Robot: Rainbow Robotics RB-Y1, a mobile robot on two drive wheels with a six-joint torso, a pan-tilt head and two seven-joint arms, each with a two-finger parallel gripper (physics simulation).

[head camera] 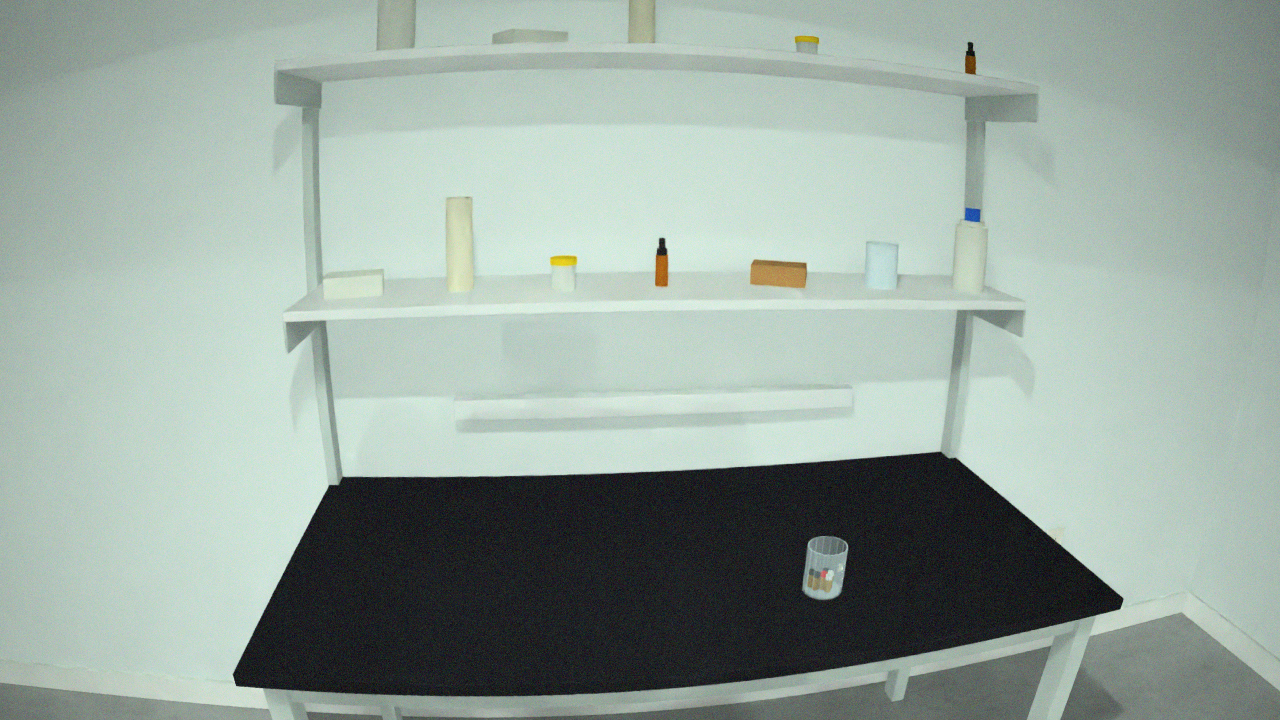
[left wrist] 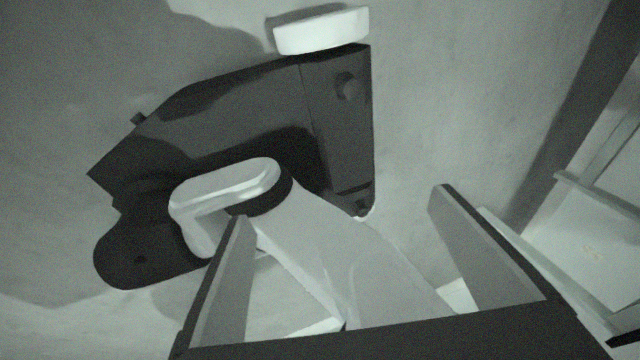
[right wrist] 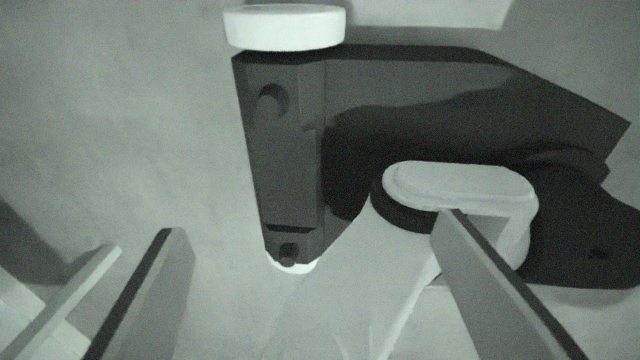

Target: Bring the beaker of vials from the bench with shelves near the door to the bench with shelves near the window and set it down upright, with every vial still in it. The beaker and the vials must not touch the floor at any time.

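Observation:
A clear glass beaker [head camera: 824, 568] stands upright on the black top of a bench with shelves [head camera: 537, 573], right of its middle, in the head view. Several small vials [head camera: 819, 580] with dark, red and white caps lie low inside it. My left gripper [left wrist: 339, 211] is open and empty in the left wrist view, over the floor and part of my own base. My right gripper [right wrist: 316, 233] is open and empty in the right wrist view, also over the floor and my base. Neither gripper shows in the head view, and both are away from the beaker. The other bench does not show in the head view.
Above the bench top, a lower shelf [head camera: 662, 306] holds boxes, jars and bottles, among them a tall cream cylinder [head camera: 459, 244] and a blue-capped bottle [head camera: 969, 257]. An upper shelf [head camera: 662, 56] holds more items. Bench legs [head camera: 1058, 671] stand at the front right. Walls rise behind and right.

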